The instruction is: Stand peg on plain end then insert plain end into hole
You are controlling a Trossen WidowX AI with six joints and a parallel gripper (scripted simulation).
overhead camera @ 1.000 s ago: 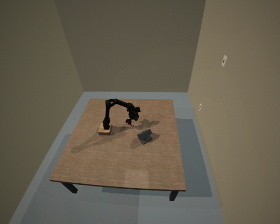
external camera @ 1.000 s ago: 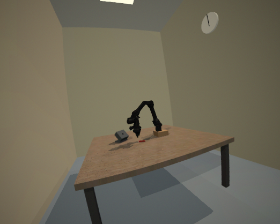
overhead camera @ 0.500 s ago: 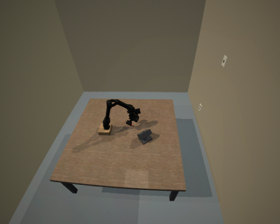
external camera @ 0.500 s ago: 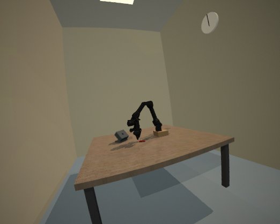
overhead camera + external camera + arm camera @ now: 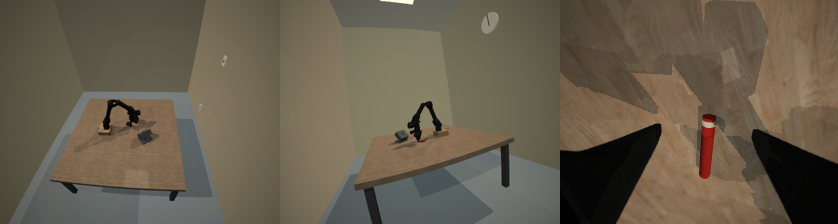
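Right now my gripper tip is 10 mm past the red peg and 10 mm above it. Round my gripper tip: dark grey sloped panel: 170 mm ahead, 170 mm to the right, 60 mm above.
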